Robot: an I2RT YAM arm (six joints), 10 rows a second.
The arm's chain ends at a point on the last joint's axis. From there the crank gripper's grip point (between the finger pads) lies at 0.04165 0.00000 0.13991 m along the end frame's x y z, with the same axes.
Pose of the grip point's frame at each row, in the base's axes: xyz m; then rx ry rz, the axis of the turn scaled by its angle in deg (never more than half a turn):
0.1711, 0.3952, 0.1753, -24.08, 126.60, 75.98
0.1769, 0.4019, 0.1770, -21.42, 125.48, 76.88
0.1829, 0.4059, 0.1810, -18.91, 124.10, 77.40
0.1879, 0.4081, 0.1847, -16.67, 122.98, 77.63
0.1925, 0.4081, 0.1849, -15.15, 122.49, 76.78
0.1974, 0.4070, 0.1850, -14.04, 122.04, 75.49
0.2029, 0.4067, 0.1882, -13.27, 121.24, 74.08
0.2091, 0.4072, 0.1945, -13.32, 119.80, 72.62
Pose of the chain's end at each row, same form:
0.1664, 0.2717, 0.2529, -24.08, 126.60, 75.98
0.1689, 0.2765, 0.2512, -21.42, 125.48, 76.88
0.1708, 0.2789, 0.2519, -18.91, 124.10, 77.40
0.1720, 0.2801, 0.2531, -16.67, 122.98, 77.63
0.1730, 0.2805, 0.2530, -15.15, 122.49, 76.78
0.1741, 0.2802, 0.2535, -14.04, 122.04, 75.49
0.1755, 0.2808, 0.2568, -13.27, 121.24, 74.08
0.1774, 0.2821, 0.2628, -13.32, 119.80, 72.62

